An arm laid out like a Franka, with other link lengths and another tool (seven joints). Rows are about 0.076 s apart.
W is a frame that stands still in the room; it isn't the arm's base.
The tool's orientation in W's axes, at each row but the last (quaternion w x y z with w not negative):
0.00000 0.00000 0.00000 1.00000
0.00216 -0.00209 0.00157 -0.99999
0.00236 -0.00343 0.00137 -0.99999
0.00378 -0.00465 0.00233 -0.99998
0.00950 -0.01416 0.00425 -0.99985
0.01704 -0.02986 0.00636 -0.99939
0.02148 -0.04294 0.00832 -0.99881
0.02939 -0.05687 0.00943 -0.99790
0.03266 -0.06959 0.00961 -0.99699
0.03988 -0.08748 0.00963 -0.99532
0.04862 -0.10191 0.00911 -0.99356
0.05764 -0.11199 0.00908 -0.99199
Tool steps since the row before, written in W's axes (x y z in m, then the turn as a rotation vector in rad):
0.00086 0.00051 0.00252 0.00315 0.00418 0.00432
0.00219 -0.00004 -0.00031 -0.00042 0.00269 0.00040
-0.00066 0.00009 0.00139 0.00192 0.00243 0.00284
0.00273 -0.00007 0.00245 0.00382 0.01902 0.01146
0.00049 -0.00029 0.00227 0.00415 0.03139 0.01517
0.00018 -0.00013 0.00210 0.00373 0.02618 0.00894
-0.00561 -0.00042 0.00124 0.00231 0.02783 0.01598
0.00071 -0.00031 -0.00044 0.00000 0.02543 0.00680
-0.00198 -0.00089 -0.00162 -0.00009 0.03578 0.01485
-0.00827 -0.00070 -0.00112 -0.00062 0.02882 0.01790
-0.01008 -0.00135 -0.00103 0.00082 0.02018 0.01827
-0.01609 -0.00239 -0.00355 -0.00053 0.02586 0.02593
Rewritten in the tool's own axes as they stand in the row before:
-0.00086 -0.00051 0.00252 -0.00315 -0.00418 0.00432
-0.00219 0.00005 -0.00030 0.00041 -0.00269 0.00039
0.00067 -0.00010 0.00139 -0.00191 -0.00243 0.00285
-0.00271 0.00008 0.00248 -0.00386 -0.01904 0.01141
-0.00042 0.00028 0.00229 -0.00432 -0.03144 0.01502
-0.00005 0.00011 0.00211 -0.00409 -0.02616 0.00884
0.00571 0.00016 0.00076 -0.00215 -0.02800 0.01571
-0.00074 0.00036 -0.00035 -0.00075 -0.02553 0.00636
0.00179 0.00080 -0.00187 -0.00024 -0.03605 0.01417
0.00798 0.00008 -0.00254 0.00138 -0.02924 0.01716
0.00975 0.00042 -0.00305 0.00090 -0.02052 0.01789
0.01507 0.00068 -0.00704 0.00324 -0.02655 0.02502

